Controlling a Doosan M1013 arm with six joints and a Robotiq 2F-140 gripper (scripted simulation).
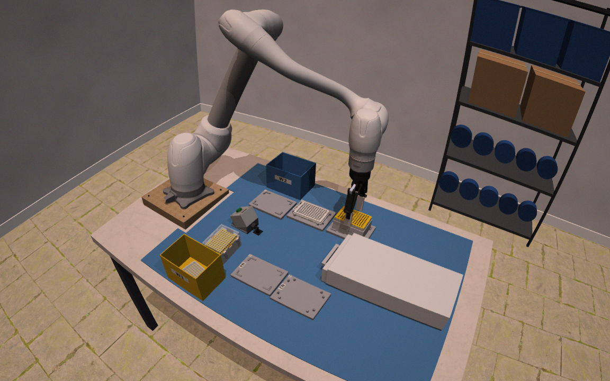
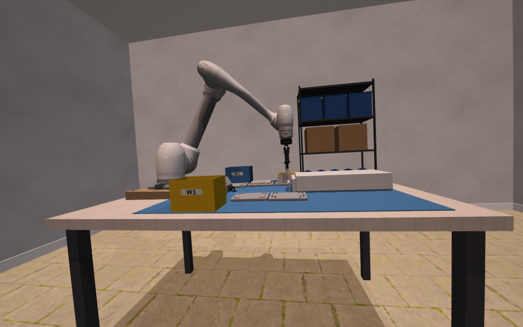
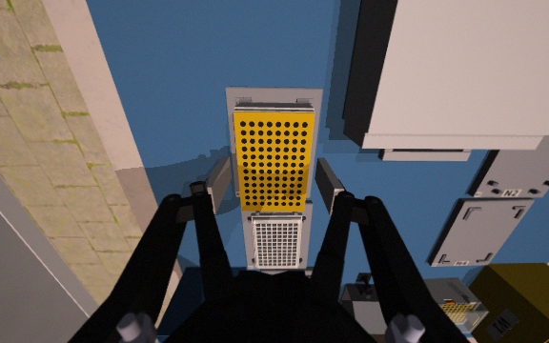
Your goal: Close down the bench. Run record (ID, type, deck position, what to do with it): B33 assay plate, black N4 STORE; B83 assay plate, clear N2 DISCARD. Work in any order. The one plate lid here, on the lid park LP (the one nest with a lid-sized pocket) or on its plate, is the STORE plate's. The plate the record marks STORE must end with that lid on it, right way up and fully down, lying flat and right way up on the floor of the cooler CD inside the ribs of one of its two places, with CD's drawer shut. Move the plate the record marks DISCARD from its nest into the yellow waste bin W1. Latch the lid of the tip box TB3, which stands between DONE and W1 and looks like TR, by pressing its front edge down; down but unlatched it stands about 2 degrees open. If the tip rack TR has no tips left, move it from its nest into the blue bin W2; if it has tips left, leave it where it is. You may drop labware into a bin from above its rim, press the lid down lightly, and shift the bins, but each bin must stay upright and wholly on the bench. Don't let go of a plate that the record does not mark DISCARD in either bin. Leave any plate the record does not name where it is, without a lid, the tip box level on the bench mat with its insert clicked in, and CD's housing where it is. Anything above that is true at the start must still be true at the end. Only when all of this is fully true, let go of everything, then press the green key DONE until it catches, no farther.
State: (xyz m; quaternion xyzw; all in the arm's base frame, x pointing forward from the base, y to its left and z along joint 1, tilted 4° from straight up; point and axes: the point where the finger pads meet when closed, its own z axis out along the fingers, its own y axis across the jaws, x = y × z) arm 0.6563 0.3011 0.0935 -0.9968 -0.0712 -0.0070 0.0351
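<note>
Now: the yellow tip rack TR 40 mm below my hand, 10 mm to the right of it and 10 mm behind it. Round my hand: white plate: 170 mm behind, 80 mm below, 30 mm to the right; clear plate lid: 180 mm to the right, 140 mm ahead, 70 mm below; nest N1: 90 mm below.
</note>
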